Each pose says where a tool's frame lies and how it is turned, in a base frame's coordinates. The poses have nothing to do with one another.
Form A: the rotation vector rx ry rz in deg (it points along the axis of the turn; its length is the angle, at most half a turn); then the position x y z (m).
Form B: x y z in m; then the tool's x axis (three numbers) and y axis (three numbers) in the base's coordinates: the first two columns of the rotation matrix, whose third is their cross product. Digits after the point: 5 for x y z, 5 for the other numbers.
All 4 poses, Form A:
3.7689 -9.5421 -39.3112 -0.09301 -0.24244 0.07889
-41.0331 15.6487 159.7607 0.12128 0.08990 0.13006
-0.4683 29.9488 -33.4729 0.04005 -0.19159 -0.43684
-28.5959 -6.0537 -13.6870 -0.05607 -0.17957 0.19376
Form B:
-0.09301 -0.24244 0.07889 0.76103 -0.63529 0.13130 0.62479 0.77225 0.11518
0.12128 0.08990 0.13006 -0.84820 0.19233 -0.49353 -0.28444 -0.95139 0.11809
0.04005 -0.19159 -0.43684 0.70816 -0.52821 -0.46852 0.52415 0.83788 -0.15239
-0.05607 -0.17957 0.19376 0.96678 -0.20077 0.15821 0.25212 0.85093 -0.46082

